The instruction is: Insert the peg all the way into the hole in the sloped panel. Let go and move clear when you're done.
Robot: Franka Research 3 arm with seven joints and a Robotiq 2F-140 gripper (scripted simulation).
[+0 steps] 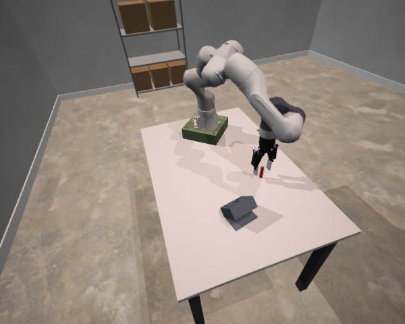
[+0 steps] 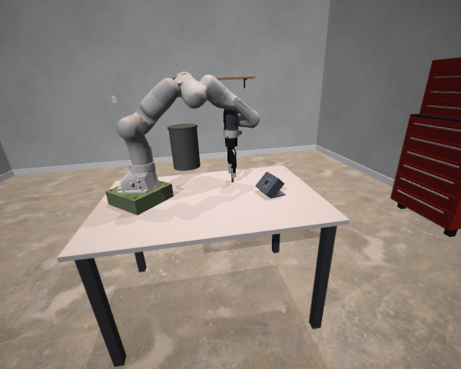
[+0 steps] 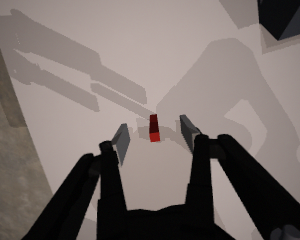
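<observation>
Right now the red peg is 30 mm below my hand.
</observation>
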